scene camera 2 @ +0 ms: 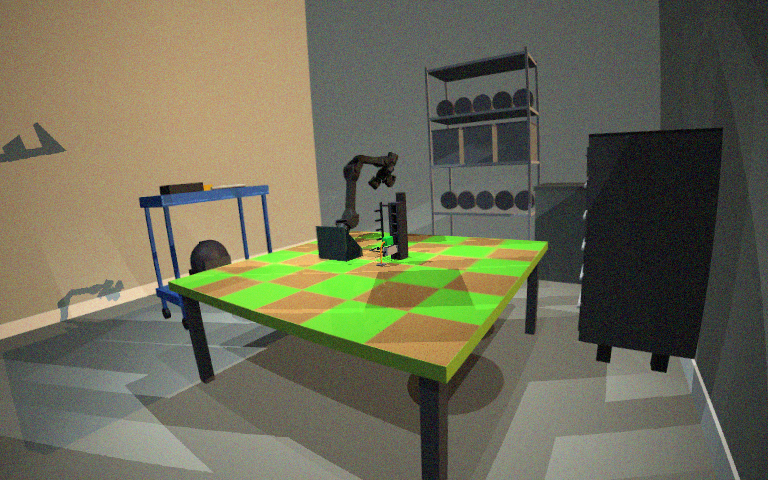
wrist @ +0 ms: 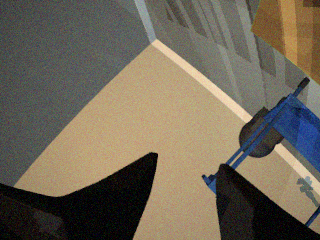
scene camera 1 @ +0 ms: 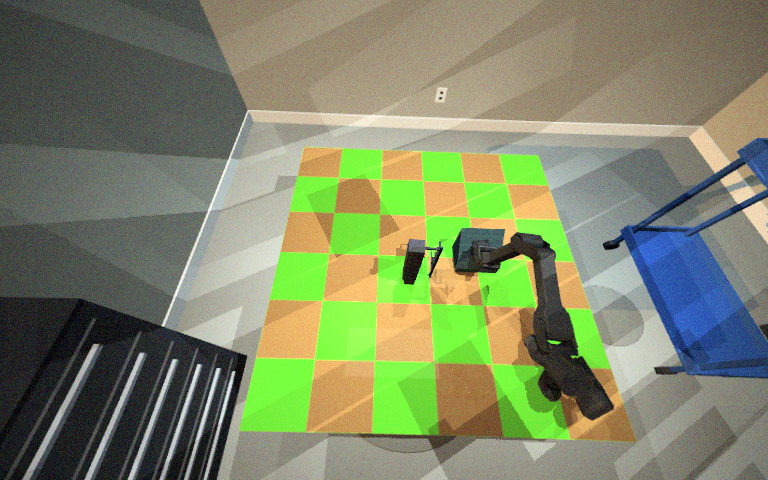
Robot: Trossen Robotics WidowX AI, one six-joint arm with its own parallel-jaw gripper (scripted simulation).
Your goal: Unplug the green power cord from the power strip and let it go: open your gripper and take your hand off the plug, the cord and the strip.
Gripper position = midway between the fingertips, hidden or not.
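My gripper [scene camera 1: 603,393] is there for me to see, and I find the gripper [wrist: 187,166] in the wrist view as well.
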